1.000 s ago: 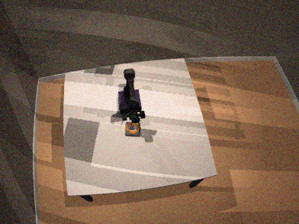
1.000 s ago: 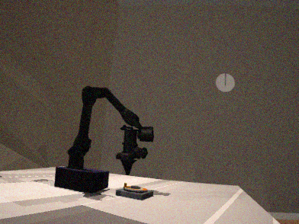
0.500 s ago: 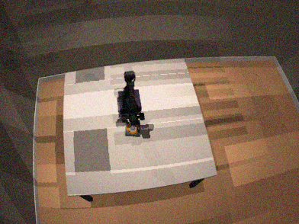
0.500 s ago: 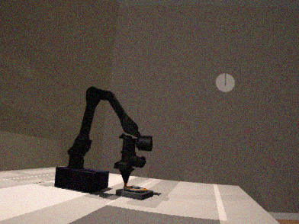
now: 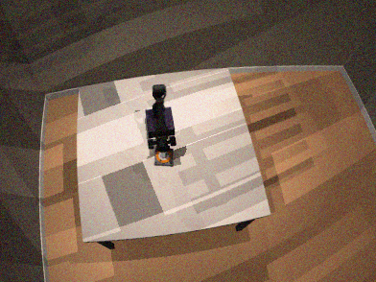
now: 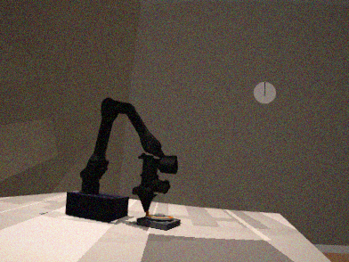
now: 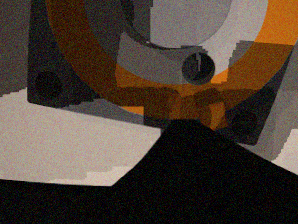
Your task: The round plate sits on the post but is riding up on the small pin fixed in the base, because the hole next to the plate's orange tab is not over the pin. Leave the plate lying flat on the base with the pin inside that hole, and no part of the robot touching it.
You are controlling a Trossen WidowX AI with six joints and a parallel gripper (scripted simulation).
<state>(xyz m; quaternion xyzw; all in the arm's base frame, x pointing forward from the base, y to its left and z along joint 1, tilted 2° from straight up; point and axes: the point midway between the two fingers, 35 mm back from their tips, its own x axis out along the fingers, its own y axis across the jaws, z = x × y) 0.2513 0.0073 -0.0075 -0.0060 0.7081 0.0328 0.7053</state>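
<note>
My gripper tip is now 30 mm short of the round plate and 10 mm above it. From my gripper tip the other things lie so: dark base: 50 mm ahead, 20 mm below, 10 mm to the left.
</note>
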